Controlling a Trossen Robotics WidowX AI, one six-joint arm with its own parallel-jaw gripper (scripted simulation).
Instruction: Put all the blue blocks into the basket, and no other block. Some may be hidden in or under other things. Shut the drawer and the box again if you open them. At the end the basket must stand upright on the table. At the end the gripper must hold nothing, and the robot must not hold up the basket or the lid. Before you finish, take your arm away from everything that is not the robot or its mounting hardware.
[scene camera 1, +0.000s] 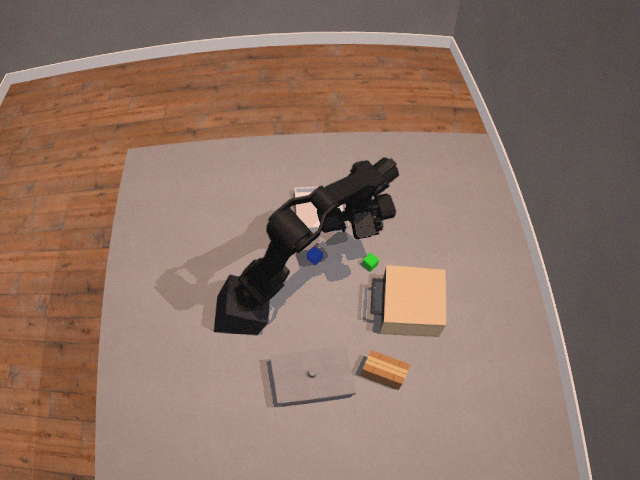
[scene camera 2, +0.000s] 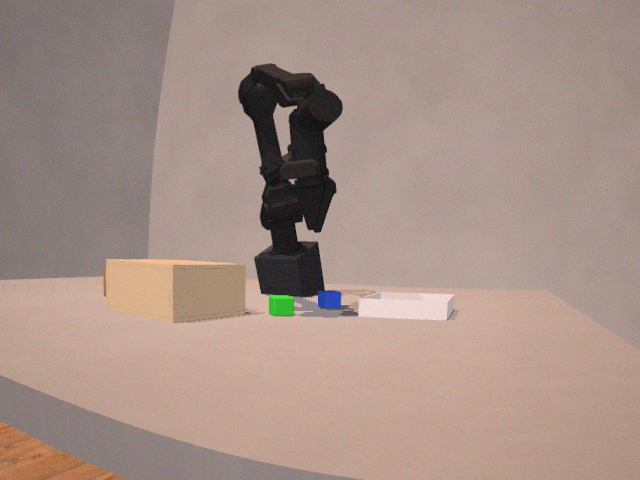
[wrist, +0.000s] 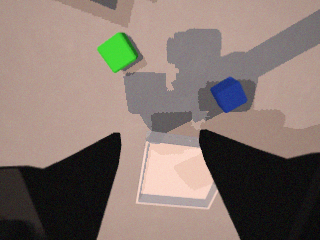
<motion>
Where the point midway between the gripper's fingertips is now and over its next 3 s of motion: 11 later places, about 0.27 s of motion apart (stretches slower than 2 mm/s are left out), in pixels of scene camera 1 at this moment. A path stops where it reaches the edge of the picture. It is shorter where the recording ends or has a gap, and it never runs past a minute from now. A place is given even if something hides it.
My gripper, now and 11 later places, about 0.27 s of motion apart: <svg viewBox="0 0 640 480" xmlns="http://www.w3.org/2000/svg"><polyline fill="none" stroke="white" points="354,228 329,229 317,230 316,237 315,248 315,251 316,255 315,257 315,258 315,258 314,255 310,249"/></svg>
</motion>
